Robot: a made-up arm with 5 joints.
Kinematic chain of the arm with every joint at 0, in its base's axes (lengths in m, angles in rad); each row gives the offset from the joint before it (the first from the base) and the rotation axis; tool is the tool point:
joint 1: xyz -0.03 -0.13 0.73 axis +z
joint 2: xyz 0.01 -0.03 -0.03 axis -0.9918 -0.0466 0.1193
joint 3: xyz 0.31 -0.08 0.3 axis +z
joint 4: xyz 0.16 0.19 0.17 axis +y
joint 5: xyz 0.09 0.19 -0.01 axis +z
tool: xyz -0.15 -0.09 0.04
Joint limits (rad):
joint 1: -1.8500..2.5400
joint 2: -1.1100..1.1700
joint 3: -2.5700..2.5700
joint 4: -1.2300..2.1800
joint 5: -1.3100..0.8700
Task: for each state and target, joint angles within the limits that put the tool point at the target. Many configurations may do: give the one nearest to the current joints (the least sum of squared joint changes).
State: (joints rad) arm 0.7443 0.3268 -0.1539 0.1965 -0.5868
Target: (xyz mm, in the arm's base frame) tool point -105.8 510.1 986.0
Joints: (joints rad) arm 0.7508 0.5421 -0.0511 0.1360 -0.5904
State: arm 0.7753 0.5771 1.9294 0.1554 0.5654
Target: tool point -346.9 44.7 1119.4
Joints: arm 1.0580 1.1700 2.4333 0.4609 -0.0450
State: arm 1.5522 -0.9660 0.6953 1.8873 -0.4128
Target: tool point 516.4 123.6 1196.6
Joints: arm 1.1576 -1.1100 0.2751 1.8574 -0.4829
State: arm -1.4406 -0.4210 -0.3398 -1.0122 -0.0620
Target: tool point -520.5 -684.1 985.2
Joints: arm -1.8183 -0.8064 -0.9451 -0.9664 -0.3747
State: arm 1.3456 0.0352 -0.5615 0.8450 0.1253
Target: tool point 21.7 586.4 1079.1
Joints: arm 0.8673 0.6565 -0.6199 0.9224 -0.1531
